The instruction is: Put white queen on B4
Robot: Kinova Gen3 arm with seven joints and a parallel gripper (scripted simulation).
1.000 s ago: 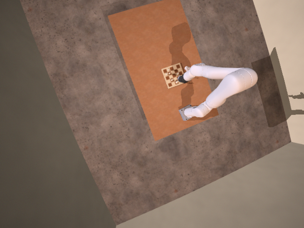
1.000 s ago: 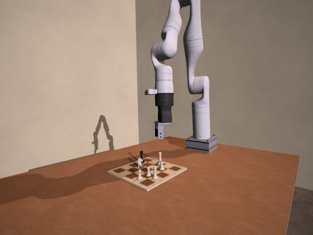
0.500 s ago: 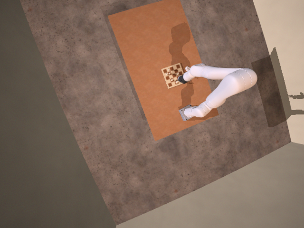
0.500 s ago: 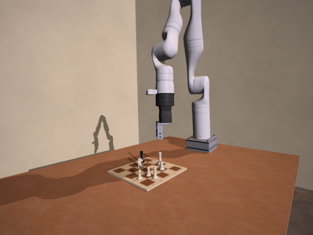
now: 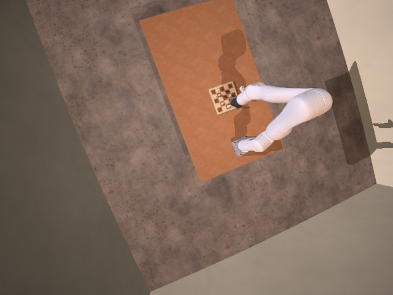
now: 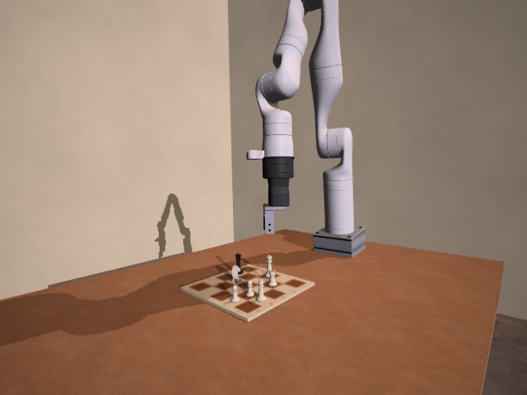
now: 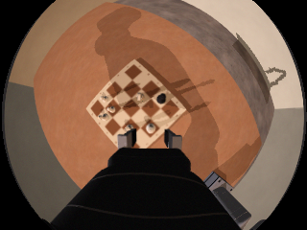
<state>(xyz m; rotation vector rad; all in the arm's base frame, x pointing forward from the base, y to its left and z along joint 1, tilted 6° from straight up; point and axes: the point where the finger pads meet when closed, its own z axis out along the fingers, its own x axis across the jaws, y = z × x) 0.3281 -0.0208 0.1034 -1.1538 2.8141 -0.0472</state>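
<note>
The white piece is 11 cm below my hand, 4 cm to the left of it and 4 cm ahead of it. Also, from my hand: chessboard (13 cm below, 8 cm ahead); black piece (10 cm below, 7 cm to the right, 4 cm ahead).
</note>
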